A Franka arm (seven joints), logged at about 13 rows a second.
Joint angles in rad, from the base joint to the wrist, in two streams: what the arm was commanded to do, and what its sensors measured. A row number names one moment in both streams.
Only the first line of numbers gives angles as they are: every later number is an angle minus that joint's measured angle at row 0.
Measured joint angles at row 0:
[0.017, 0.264, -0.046, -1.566, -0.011, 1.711, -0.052]
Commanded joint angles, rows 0 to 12:
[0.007, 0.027, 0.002, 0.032, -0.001, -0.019, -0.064]
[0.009, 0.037, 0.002, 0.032, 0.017, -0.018, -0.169]
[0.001, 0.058, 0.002, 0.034, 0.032, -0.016, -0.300]
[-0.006, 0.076, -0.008, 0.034, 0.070, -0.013, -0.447]
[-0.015, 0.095, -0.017, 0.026, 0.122, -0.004, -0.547]
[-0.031, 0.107, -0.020, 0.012, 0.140, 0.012, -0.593]
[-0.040, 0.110, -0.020, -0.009, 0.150, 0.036, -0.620]
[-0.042, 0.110, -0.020, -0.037, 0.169, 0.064, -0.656]
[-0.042, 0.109, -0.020, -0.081, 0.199, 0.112, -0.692]
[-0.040, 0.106, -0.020, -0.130, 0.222, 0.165, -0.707]
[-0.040, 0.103, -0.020, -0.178, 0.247, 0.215, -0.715]
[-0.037, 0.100, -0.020, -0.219, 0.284, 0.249, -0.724]
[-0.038, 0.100, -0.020, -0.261, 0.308, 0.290, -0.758]
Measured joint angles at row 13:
[-0.040, 0.128, -0.018, -0.170, 0.252, 0.222, -0.711]
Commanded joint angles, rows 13 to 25:
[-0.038, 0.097, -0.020, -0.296, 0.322, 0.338, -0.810]
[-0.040, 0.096, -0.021, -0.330, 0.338, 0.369, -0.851]
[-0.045, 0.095, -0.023, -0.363, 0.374, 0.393, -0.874]
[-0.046, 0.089, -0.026, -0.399, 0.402, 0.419, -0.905]
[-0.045, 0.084, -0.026, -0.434, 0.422, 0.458, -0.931]
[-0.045, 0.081, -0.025, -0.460, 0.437, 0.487, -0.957]
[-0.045, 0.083, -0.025, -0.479, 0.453, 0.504, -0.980]
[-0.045, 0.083, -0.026, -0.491, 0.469, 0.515, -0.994]
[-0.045, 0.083, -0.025, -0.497, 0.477, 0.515, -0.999]
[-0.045, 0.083, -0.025, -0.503, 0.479, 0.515, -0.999]
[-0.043, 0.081, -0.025, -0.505, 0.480, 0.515, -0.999]
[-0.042, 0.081, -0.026, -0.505, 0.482, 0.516, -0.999]
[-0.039, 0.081, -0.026, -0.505, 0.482, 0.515, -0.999]
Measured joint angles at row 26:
[-0.045, 0.120, -0.022, -0.471, 0.448, 0.505, -0.977]
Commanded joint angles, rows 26 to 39:
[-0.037, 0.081, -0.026, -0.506, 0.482, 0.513, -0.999]
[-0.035, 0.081, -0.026, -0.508, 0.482, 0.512, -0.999]
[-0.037, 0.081, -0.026, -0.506, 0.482, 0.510, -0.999]
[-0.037, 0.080, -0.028, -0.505, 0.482, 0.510, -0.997]
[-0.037, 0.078, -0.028, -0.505, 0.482, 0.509, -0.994]
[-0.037, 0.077, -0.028, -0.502, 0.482, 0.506, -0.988]
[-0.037, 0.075, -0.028, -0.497, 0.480, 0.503, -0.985]
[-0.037, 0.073, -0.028, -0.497, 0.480, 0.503, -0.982]
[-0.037, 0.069, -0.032, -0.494, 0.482, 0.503, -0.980]
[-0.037, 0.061, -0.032, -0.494, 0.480, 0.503, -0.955]
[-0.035, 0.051, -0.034, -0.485, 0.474, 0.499, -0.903]
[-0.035, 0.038, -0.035, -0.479, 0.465, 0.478, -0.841]
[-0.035, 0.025, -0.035, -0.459, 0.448, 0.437, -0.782]
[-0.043, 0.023, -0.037, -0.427, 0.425, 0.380, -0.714]
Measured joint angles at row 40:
[-0.042, 0.061, -0.027, -0.461, 0.446, 0.469, -0.828]
